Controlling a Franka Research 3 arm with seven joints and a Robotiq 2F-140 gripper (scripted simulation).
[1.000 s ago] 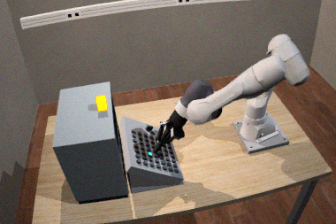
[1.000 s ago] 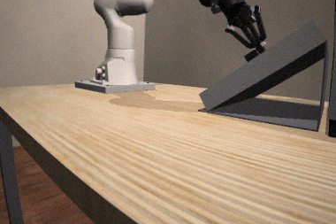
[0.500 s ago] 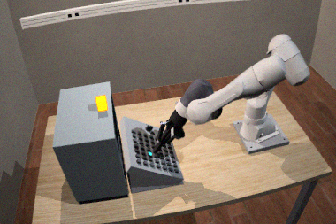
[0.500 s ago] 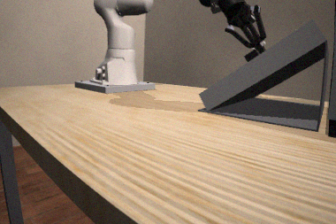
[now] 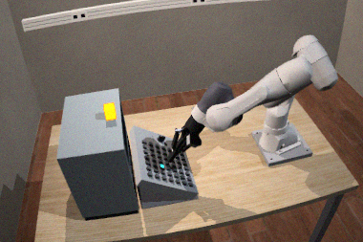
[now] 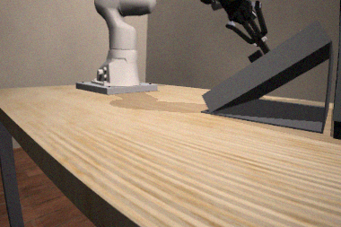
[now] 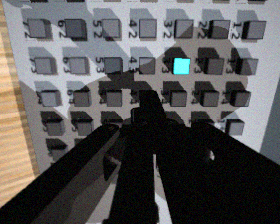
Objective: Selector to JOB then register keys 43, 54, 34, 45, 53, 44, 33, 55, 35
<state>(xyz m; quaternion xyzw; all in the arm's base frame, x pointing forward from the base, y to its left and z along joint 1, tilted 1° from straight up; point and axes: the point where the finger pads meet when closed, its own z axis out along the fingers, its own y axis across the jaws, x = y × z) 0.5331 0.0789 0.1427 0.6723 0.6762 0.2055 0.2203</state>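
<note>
The black selector knob lies 160 mm to the right of my hand, 30 mm below it and 30 mm ahead of it. From my hand the other things lie so: grey sloped keypad 80 mm below, 50 mm to the right, 50 mm ahead.
</note>
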